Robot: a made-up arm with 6 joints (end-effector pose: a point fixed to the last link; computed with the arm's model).
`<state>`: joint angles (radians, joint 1 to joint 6).
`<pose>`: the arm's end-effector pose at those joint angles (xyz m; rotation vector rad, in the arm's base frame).
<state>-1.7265 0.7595 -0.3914 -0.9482 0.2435 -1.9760</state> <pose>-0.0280 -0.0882 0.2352 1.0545 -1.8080 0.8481</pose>
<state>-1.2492 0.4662 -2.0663 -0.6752 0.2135 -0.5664</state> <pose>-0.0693 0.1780 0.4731 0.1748 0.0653 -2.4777</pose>
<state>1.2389 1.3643 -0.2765 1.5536 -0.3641 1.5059</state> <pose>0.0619 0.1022 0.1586 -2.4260 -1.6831 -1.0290</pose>
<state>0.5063 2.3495 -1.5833 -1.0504 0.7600 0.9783</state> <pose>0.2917 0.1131 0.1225 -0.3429 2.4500 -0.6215</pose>
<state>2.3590 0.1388 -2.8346 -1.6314 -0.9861 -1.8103</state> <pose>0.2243 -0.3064 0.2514 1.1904 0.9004 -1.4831</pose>
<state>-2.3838 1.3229 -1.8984 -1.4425 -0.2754 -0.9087</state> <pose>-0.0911 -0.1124 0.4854 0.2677 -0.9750 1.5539</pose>
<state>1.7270 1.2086 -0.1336 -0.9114 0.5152 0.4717</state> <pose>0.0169 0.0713 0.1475 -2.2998 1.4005 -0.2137</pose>
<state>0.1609 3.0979 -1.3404 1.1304 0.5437 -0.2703</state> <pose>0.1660 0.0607 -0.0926 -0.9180 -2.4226 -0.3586</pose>
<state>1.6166 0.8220 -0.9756 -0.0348 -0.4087 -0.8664</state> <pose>-0.0051 0.0890 0.3939 -0.8990 0.2775 0.6722</pose>
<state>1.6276 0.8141 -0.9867 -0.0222 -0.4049 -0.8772</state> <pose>-0.0055 0.0861 0.3966 -0.8846 0.2729 0.6824</pose>
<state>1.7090 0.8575 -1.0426 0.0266 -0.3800 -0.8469</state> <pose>-0.0122 0.0924 0.4026 -0.9006 0.2936 0.8174</pose>
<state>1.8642 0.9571 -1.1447 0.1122 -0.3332 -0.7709</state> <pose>-0.0299 0.1080 0.4102 -0.9608 0.3412 1.0829</pose>
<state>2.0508 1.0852 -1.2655 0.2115 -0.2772 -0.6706</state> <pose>-0.0602 0.1244 0.4152 -1.0613 0.4026 1.3994</pose>
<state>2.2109 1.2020 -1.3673 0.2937 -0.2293 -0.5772</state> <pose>-0.0938 0.1337 0.4156 -1.1749 0.4608 1.6629</pose>
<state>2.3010 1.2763 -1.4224 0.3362 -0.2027 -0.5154</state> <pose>-0.1167 0.1373 0.4126 -1.2587 0.5013 1.8053</pose>
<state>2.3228 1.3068 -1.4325 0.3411 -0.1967 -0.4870</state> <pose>-0.1249 0.1403 0.4087 -1.2963 0.5217 1.8379</pose>
